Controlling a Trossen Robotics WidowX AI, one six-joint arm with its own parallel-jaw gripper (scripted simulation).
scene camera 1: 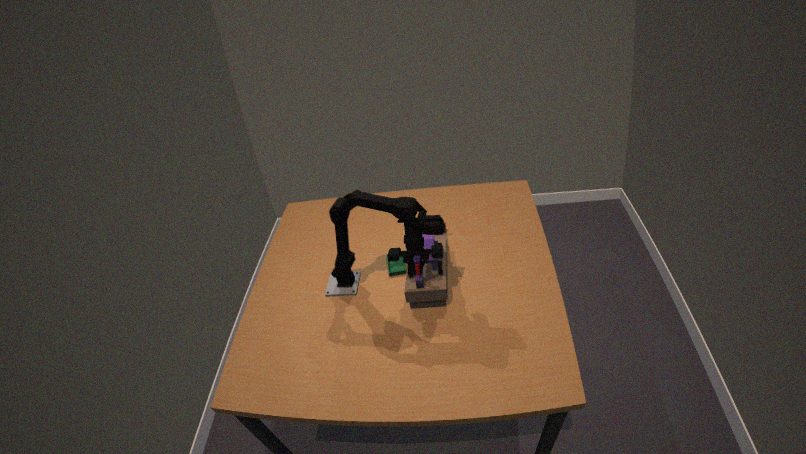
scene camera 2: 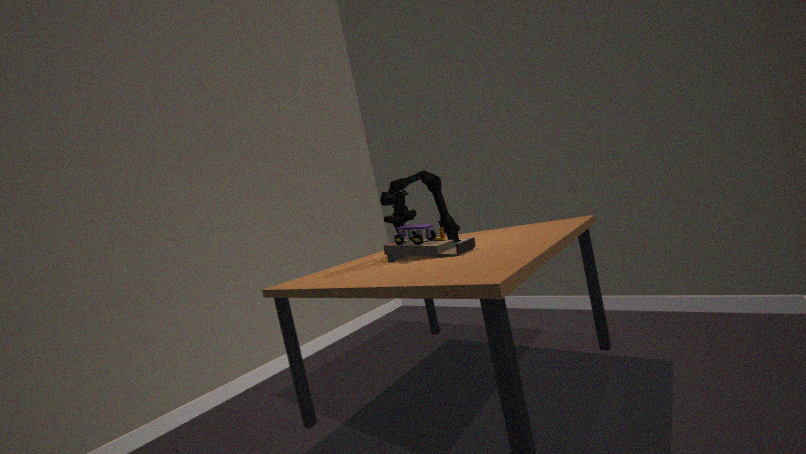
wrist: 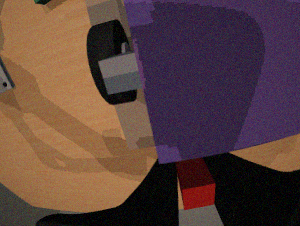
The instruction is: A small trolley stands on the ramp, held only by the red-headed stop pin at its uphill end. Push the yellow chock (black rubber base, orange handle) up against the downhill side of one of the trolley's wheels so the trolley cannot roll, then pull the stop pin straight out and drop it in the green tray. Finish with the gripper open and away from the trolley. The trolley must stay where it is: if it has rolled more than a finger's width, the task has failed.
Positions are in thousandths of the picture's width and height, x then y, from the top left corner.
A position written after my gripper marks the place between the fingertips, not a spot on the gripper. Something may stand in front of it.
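Observation:
Purple trolley (wrist: 708, 369), visible. Red-headed stop pin (wrist: 658, 821), likewise. My gripper (scene camera 1: 519, 607), also in the wrist view (wrist: 608, 657).

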